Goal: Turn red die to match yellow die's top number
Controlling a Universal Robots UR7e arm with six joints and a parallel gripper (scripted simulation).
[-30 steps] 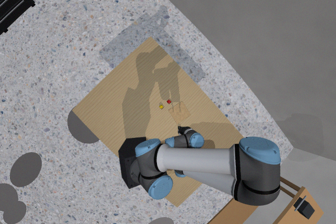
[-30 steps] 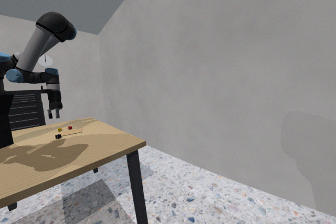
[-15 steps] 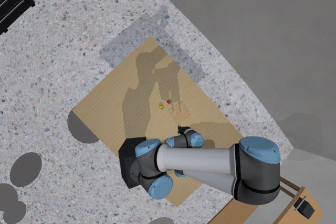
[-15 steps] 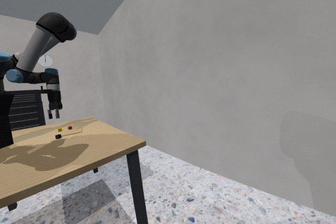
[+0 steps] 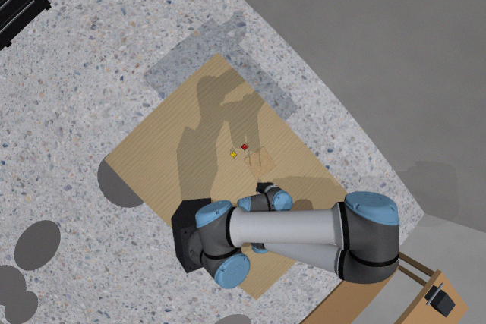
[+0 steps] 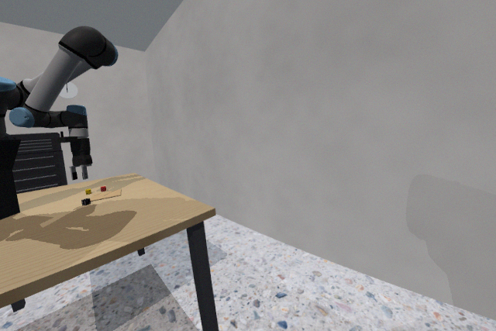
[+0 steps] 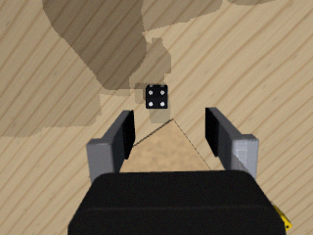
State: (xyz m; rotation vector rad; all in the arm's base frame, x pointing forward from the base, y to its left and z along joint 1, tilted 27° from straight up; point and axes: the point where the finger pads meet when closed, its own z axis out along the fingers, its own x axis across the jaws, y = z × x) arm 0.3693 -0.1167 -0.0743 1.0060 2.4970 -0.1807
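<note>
Right now my hand is 1 cm short of the black die, 1 cm to the left of it and 13 cm above it. Round my hand: tan mat: 10 cm ahead, 8 cm to the left, 14 cm below; red die: 10 cm ahead, 21 cm to the left, 13 cm below; yellow die: 3 cm ahead, 22 cm to the left, 13 cm below.
</note>
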